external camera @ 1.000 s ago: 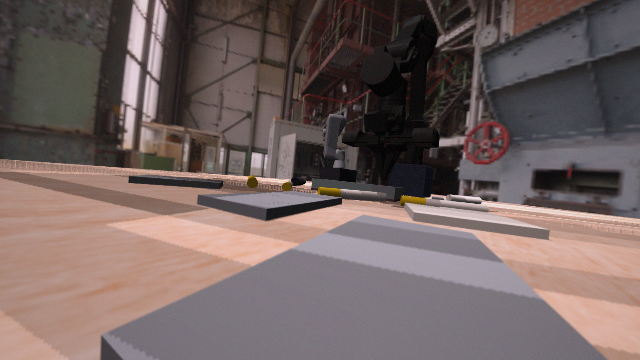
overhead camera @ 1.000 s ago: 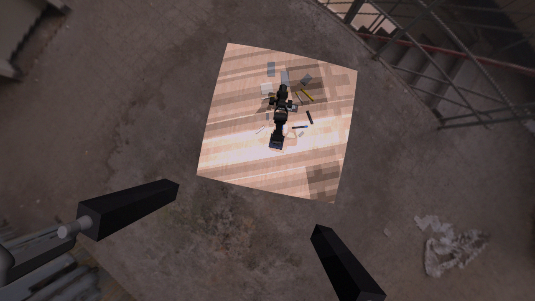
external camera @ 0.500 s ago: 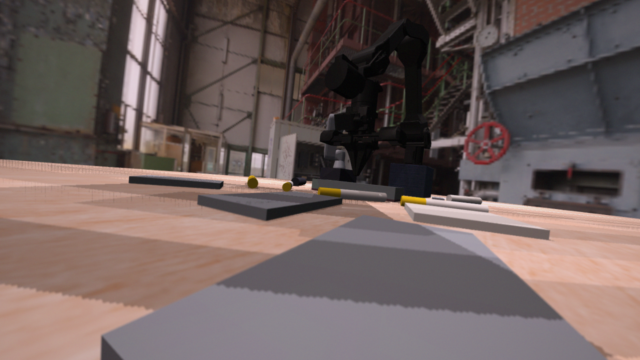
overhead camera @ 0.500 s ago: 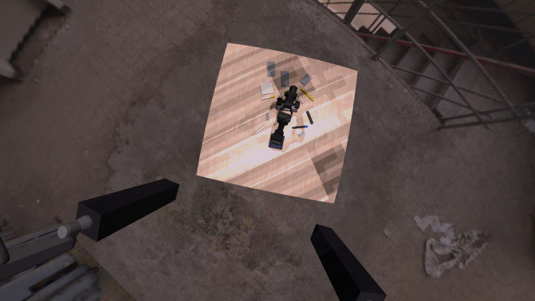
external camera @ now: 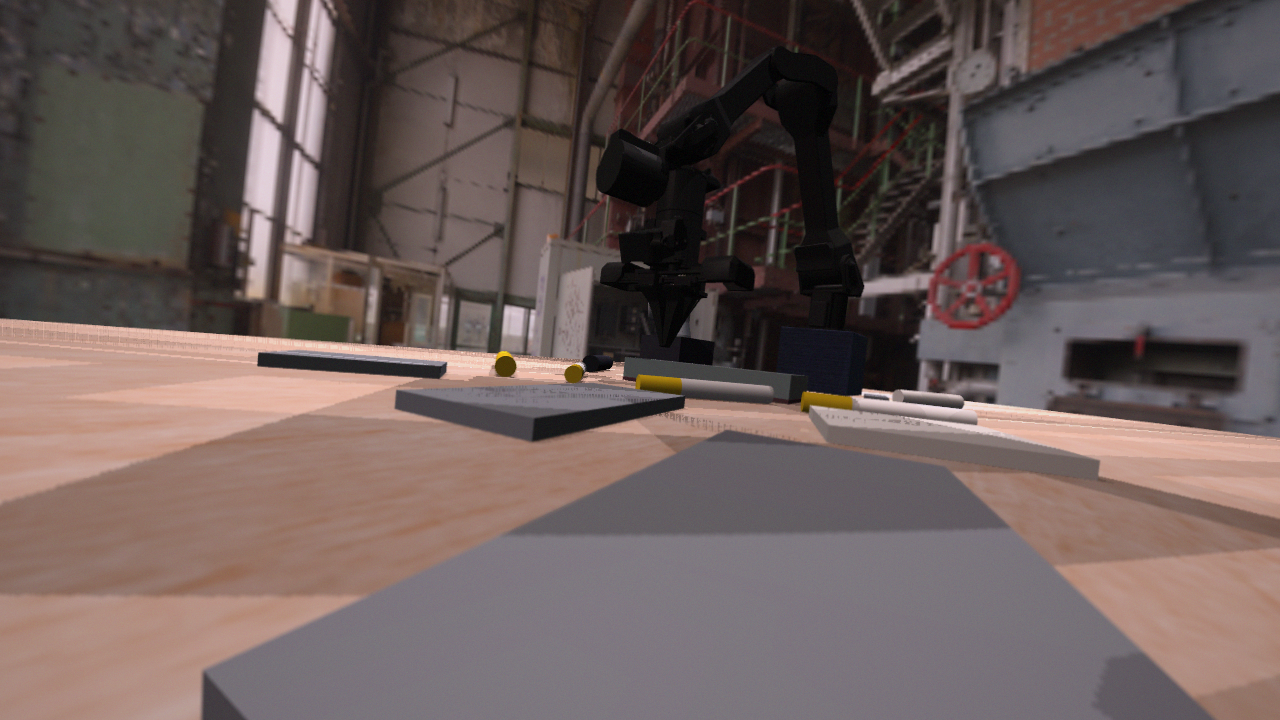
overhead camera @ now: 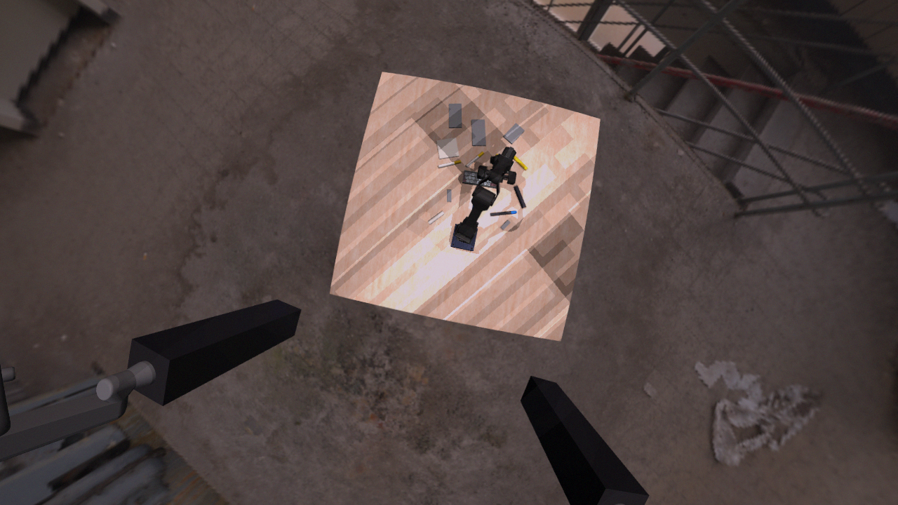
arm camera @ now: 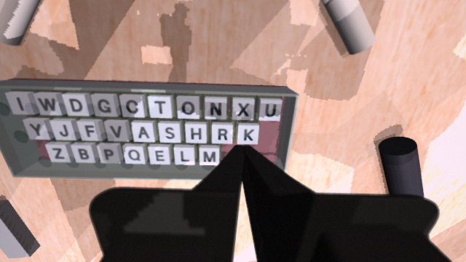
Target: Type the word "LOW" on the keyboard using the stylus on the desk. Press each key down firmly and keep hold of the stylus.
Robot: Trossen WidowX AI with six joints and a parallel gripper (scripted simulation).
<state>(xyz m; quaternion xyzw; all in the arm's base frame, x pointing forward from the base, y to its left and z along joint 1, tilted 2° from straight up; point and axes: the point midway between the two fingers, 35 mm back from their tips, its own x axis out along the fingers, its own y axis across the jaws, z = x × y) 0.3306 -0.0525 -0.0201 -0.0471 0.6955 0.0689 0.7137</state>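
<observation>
Now: the blue stylus 21 cm behind my gripper tip, 4 cm to the left of it and 4 cm below it. Also, from my gripper tip: stylus tip (24 cm behind, 3 cm to the left, 4 cm below); then short black cylinder (3 cm behind, 16 cm to the right, 3 cm below).
</observation>
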